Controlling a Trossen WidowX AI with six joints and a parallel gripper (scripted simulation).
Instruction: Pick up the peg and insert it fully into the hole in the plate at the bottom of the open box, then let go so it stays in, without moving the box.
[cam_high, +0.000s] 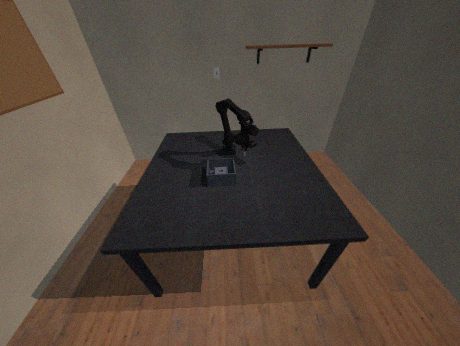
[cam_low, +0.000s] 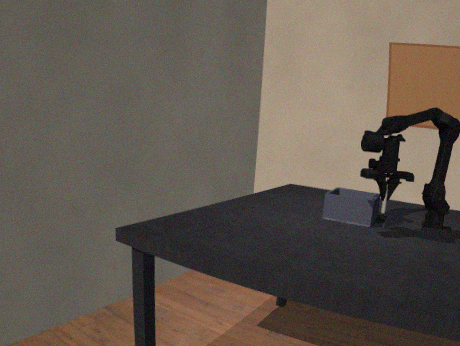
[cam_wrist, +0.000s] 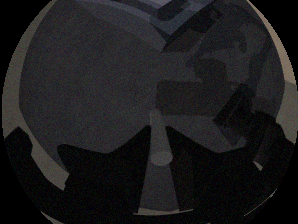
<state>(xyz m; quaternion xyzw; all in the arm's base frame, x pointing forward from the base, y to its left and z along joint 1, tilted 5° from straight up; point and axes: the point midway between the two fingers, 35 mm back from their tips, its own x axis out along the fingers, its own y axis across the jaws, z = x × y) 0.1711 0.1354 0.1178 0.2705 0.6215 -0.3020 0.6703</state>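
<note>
The plate is 160 mm ahead of my hand, 160 mm to the right of it and 110 mm below it. Round my hand: peg 40 mm below; then grey box 160 mm ahead, 160 mm to the right, 130 mm below.
</note>
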